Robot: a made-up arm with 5 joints. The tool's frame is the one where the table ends. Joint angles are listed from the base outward.
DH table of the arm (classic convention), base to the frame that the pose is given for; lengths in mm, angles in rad. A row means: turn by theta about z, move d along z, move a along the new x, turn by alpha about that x. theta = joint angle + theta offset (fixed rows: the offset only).
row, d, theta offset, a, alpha
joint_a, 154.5, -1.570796, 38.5, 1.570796
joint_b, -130, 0, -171.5, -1.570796
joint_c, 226.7, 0, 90.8, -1.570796
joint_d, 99.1, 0, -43.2, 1.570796
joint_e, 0, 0.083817, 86, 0
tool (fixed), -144.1, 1.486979, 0, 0
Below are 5 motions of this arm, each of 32 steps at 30 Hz.
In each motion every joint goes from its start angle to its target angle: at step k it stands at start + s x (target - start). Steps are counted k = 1, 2, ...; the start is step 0. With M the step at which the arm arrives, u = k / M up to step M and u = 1 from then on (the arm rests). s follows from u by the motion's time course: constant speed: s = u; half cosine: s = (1 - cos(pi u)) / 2; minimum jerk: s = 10 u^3 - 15 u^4 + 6 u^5.
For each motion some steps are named. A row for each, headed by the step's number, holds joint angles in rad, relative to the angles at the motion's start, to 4 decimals.
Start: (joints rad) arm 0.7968 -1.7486 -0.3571 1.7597 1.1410
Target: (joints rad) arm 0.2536 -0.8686 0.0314 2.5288 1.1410
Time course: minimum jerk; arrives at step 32
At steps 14, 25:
14: -0.2086 0.3379 0.1492 0.2954 0.0000
25: -0.5034 0.8155 0.3600 0.7127 0.0000

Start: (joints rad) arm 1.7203 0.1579 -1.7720 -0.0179 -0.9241
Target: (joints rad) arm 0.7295 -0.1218 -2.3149 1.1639 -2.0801
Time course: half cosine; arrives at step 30
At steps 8, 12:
8: -0.1639 -0.0463 -0.0898 0.1955 -0.1912
12: -0.3423 -0.0966 -0.1876 0.4083 -0.3994

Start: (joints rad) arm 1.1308 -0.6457 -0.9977 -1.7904 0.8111
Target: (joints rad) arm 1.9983 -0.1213 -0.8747 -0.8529 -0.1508
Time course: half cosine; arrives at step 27
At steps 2, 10, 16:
2: 0.0117 0.0071 0.0017 0.0126 -0.0130
10: 0.2620 0.1583 0.0371 0.2831 -0.2905
16: 0.5582 0.3374 0.0791 0.6032 -0.6189

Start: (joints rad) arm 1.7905 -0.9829 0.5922 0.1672 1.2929
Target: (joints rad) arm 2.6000 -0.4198 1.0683 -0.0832 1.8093
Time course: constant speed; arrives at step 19
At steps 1, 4, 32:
1: 0.0426 0.0296 0.0251 -0.0132 0.0272
4: 0.1704 0.1185 0.1002 -0.0527 0.1087
32: 0.8095 0.5631 0.4761 -0.2504 0.5164

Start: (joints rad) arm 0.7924 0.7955 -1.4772 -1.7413 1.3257
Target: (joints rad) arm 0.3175 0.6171 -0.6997 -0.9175 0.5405
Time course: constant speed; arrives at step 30
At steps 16, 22, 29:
16: -0.2533 -0.0951 0.4147 0.4394 -0.4188
22: -0.3483 -0.1308 0.5702 0.6041 -0.5758
29: -0.4591 -0.1725 0.7516 0.7963 -0.7590

